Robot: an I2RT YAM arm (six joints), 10 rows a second.
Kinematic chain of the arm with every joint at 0, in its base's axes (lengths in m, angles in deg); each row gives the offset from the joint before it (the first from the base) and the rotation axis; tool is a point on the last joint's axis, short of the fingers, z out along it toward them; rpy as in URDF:
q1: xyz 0 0 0.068 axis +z
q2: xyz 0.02 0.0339 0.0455 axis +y
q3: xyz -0.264 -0.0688 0 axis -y
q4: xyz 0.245 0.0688 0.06 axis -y
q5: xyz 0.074 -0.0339 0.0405 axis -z
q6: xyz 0.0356 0 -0.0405 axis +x
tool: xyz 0 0 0 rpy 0 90 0
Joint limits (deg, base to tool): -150..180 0..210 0..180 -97..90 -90..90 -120..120
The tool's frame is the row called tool.
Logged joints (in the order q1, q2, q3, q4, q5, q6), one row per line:
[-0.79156, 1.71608, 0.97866, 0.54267, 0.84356, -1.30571]
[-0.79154, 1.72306, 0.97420, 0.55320, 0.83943, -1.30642]
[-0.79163, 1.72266, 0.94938, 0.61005, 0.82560, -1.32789]
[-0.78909, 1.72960, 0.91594, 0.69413, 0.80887, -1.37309]
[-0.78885, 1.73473, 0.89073, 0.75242, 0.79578, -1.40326]
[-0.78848, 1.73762, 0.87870, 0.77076, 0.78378, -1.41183]
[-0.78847, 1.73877, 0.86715, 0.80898, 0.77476, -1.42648]
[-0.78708, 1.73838, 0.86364, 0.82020, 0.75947, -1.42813]
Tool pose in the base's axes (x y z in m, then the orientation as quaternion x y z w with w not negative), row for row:
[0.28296, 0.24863, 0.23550, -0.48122, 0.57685, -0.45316, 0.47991]
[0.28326, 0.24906, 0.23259, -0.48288, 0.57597, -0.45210, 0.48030]
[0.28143, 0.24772, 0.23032, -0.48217, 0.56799, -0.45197, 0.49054]
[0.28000, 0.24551, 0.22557, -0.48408, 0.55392, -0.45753, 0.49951]
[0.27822, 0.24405, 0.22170, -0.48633, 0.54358, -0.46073, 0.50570]
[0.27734, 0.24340, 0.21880, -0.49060, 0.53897, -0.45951, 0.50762]
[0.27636, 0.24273, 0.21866, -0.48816, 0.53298, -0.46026, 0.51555]
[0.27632, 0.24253, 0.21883, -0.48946, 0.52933, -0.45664, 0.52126]
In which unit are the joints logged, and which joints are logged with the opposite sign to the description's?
The joints are logged in radians. Opposite sign: q1.
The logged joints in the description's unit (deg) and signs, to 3 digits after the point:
[45.353, 98.324, 56.073, 31.093, 48.332, -74.812]
[45.352, 98.724, 55.818, 31.696, 48.096, -74.852]
[45.357, 98.701, 54.395, 34.953, 47.303, -76.082]
[45.212, 99.099, 52.479, 39.771, 46.345, -78.672]
[45.198, 99.393, 51.035, 43.110, 45.595, -80.401]
[45.177, 99.558, 50.346, 44.161, 44.907, -80.892]
[45.176, 99.624, 49.684, 46.351, 44.390, -81.731]
[45.096, 99.602, 49.483, 46.994, 43.514, -81.826]

